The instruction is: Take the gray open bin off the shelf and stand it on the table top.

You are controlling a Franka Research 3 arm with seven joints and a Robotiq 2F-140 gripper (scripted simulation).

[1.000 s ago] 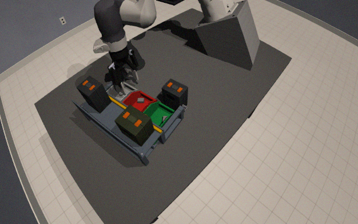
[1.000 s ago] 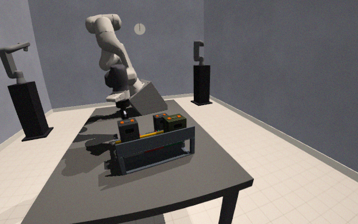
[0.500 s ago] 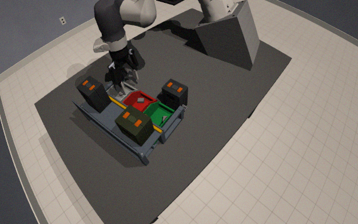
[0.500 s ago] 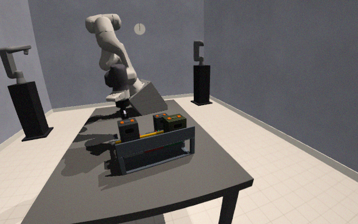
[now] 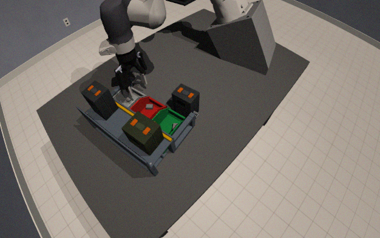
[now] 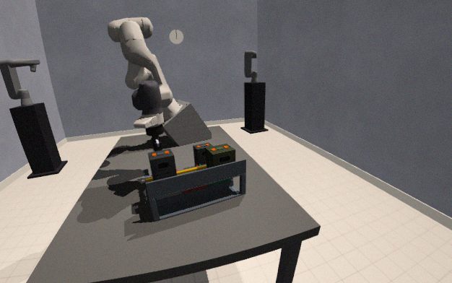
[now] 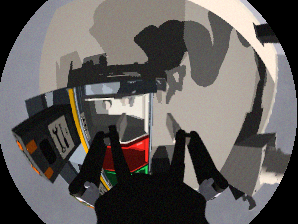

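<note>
My gripper is now 80 mm short of the gray open bin and 40 mm above it. Round my hand: red bin: 70 mm ahead, 120 mm to the left, 40 mm below; then green bin: 70 mm ahead, 230 mm to the left, 40 mm below; then yellow rail: 130 mm ahead, 120 mm to the left, 20 mm above.
</note>
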